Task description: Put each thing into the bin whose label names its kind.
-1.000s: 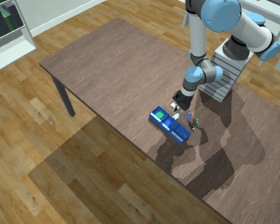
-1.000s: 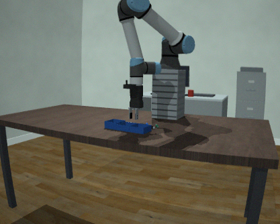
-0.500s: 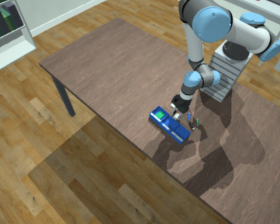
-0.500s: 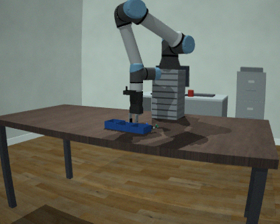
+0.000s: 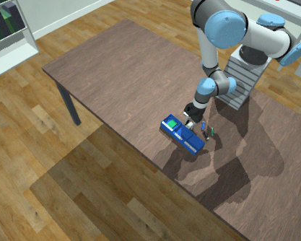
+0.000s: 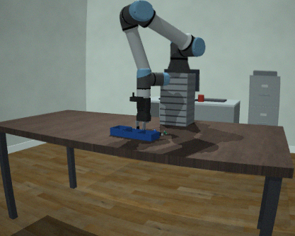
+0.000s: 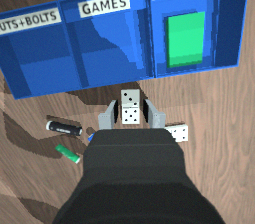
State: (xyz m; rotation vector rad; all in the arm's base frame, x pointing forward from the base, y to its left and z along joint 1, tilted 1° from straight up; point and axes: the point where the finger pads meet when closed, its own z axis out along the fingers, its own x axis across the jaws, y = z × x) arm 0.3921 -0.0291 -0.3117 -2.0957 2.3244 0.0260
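Right now the blue three-part bin is 8 cm ahead of my hand and 1 cm to the left of it. From my hand the other things lie so: blue cylinder (6 cm behind, 5 cm to the left, 1 cm below); black cylinder (2 cm behind, 11 cm to the left, 1 cm below); green block (7 cm ahead, 7 cm to the right, 1 cm below).
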